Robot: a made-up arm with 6 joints.
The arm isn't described. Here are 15 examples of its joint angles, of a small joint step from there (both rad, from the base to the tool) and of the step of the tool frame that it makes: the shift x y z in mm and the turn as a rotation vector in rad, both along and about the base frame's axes.
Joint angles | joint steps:
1: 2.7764 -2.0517 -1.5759 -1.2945 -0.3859 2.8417 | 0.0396 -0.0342 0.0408 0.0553 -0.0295 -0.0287
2: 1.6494 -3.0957 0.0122 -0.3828 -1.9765 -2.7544 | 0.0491 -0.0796 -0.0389 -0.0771 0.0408 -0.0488
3: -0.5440 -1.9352 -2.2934 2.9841 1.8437 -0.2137 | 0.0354 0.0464 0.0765 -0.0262 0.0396 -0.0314
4: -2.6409 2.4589 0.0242 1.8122 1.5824 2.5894 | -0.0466 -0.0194 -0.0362 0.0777 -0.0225 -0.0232
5: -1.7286 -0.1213 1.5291 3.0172 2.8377 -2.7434 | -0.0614 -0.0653 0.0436 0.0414 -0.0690 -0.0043
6: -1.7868 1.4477 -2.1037 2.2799 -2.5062 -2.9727 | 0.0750 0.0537 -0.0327 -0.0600 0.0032 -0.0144
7: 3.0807 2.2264 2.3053 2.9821 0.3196 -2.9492 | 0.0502 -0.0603 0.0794 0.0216 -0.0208 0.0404
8: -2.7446 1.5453 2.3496 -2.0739 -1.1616 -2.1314 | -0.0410 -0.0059 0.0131 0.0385 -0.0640 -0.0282
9: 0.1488 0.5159 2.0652 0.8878 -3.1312 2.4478 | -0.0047 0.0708 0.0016 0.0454 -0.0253 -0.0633
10: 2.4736 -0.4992 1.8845 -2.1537 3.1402 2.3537 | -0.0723 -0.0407 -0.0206 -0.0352 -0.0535 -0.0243
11: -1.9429 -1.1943 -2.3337 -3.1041 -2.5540 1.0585 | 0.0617 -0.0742 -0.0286 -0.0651 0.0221 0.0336
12: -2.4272 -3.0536 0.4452 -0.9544 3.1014 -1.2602 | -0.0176 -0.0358 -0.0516 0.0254 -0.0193 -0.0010
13: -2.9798 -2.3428 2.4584 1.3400 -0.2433 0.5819 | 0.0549 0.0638 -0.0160 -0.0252 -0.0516 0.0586
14: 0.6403 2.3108 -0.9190 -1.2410 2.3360 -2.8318 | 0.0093 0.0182 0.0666 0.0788 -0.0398 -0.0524
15: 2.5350 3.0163 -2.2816 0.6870 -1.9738 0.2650 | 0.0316 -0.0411 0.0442 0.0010 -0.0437 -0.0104
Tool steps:
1: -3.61 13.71 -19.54 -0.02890 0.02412 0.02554
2: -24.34 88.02 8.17 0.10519 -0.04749 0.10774
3: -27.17 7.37 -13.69 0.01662 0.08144 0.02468
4: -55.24 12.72 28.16 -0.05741 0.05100 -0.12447
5: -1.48 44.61 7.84 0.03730 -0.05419 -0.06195
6: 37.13 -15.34 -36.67 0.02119 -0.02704 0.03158
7: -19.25 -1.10 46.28 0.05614 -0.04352 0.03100
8: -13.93 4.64 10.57 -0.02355 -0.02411 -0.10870
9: 24.22 3.98 -36.31 0.02853 0.06152 -0.10877
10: 19.83 -18.42 5.30 0.03501 0.01028 -0.03190
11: -43.11 6.13 -46.56 -0.09864 0.09518 0.13767
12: -32.45 -28.99 -11.92 -0.06507 0.07424 -0.04825
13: 1.77 32.13 28.46 -0.04552 -0.02933 0.07945
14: -6.25 4.06 -42.96 0.02111 0.14886 0.07544
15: -29.28 8.12 -1.63 -0.01079 0.03693 0.01197
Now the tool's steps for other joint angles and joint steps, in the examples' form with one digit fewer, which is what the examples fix.
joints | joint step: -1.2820 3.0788 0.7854 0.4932 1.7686 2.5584 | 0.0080 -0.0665 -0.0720 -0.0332 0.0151 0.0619
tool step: 16.0 -74.2 -36.6 -0.0958 -0.0190 0.0729
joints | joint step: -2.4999 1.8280 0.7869 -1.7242 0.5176 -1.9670 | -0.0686 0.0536 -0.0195 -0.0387 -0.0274 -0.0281
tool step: -13.6 64.0 -45.5 0.0374 -0.0375 -0.0013
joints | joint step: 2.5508 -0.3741 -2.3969 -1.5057 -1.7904 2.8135 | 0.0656 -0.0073 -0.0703 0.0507 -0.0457 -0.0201
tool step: -2.8 32.3 -6.5 0.0338 0.0981 -0.0012
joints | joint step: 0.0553 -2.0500 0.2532 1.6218 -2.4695 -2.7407 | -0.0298 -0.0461 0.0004 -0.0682 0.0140 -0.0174
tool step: 16.3 25.7 -46.9 0.0578 -0.0327 -0.0301
